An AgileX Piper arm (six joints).
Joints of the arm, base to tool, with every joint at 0 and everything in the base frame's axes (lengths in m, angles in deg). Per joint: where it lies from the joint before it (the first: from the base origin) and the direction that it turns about. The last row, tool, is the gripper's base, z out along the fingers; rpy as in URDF.
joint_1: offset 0 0 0.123 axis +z
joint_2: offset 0 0 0 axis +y
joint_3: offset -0.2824 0 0.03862 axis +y
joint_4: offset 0.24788 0 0.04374 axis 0.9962 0 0.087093
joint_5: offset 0 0 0 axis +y
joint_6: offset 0.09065 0 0.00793 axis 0.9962 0 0.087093
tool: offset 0 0 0 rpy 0 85.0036 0
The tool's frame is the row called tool.
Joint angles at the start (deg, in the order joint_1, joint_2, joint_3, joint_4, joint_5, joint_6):
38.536, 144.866, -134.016, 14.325, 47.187, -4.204
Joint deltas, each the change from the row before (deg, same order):
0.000, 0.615, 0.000, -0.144, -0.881, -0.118
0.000, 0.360, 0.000, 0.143, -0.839, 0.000
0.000, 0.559, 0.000, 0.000, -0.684, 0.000
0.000, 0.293, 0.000, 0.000, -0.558, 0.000
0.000, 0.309, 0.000, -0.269, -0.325, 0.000
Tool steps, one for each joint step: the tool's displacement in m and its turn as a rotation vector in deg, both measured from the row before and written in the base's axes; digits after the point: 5 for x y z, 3 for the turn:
0.00157, 0.00074, -0.00524, -0.024, -0.352, -0.109
0.00112, 0.00080, -0.00271, 0.375, -0.281, -0.222
0.00114, 0.00067, -0.00486, 0.048, -0.094, -0.168
0.00081, 0.00045, -0.00236, 0.140, -0.205, -0.137
0.00071, 0.00008, -0.00281, -0.213, -0.178, -0.042

